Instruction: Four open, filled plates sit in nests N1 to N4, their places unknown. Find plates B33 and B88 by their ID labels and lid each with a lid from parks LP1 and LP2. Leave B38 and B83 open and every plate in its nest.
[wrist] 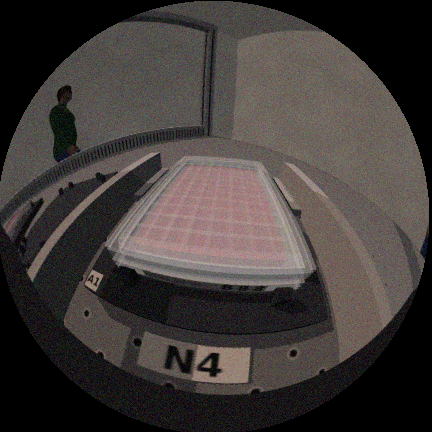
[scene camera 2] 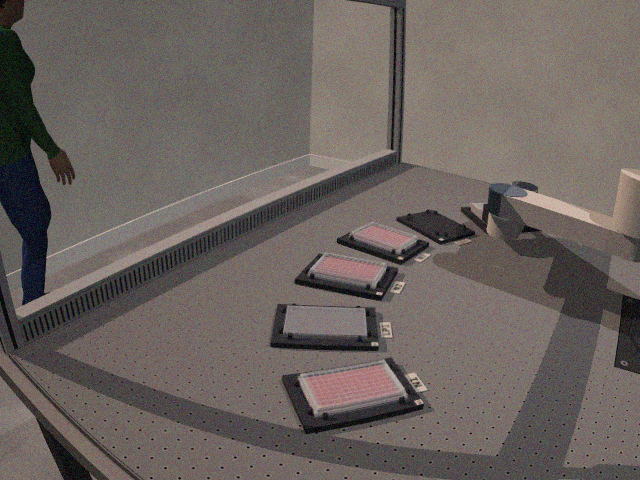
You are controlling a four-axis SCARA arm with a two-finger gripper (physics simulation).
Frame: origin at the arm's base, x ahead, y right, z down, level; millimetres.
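Seen in the pictures: gripper, between the fingertips: (wrist: 220, 164).
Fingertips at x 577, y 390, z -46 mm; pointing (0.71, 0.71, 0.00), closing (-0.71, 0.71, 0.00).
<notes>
Pixels of each thing's top centre, then the offset from my fingertips to it. "*": a spot on its surface instead.
- clear lid, centre of its top: (wrist: 218, 180) dy -16, dx -16, dz +4 mm
- pink-filled plate, a spot on its surface: (wrist: 215, 215) * dy -42, dx -43, dz +4 mm
- nest N4, centre of its top: (wrist: 216, 189) dy -17, dx -16, dz +11 mm
- plate's ID label, a spot on its surface: (wrist: 243, 288) * dy -51, dx -73, dz +17 mm
- N1, centre of its top: (scene camera 2: 353, 382) dy -812, dx -61, dz +7 mm
- N2, centre of its top: (scene camera 2: 348, 266) dy -511, dx +130, dz +7 mm
- N3, centre of its top: (scene camera 2: 384, 233) dy -332, dx +149, dz +7 mm
- LP1, centre of its top: (scene camera 2: 325, 319) dy -684, dx +66, dz +13 mm
- Park LP2, centre of its top: (wrist: 57, 201) (scene camera 2: 436, 220) dy -163, dx +93, dz +13 mm
- N4 tag, a spot on its surface: (wrist: 195, 362) * dy -85, dx -85, dz +31 mm
My gripper (scene camera 2: 504, 228) (wrist: 220, 164) is shut on a clear lid (wrist: 210, 270), which lies over the pink-filled plate (wrist: 215, 215) in nest N4 (wrist: 200, 312). The lid's and plate's edges nearly line up; whether the lid is fully seated I cannot tell. The plate's ID label (wrist: 243, 288) is partly covered and not clearly readable. In the scene view, open pink plates stand in N1 (scene camera 2: 354, 387), N2 (scene camera 2: 348, 271) and N3 (scene camera 2: 385, 237); their IDs are unreadable. A lid (scene camera 2: 325, 320) lies in LP1 (scene camera 2: 323, 342). Park LP2 (scene camera 2: 436, 227) is empty.
The N4 tag (wrist: 195, 362) lies in front of its nest. A slotted rail (scene camera 2: 206, 235) (wrist: 125, 145) borders the table. The arm (scene camera 2: 568, 209) reaches in from the right. A person in green (scene camera 2: 15, 93) (wrist: 62, 130) stands beyond the rail.
</notes>
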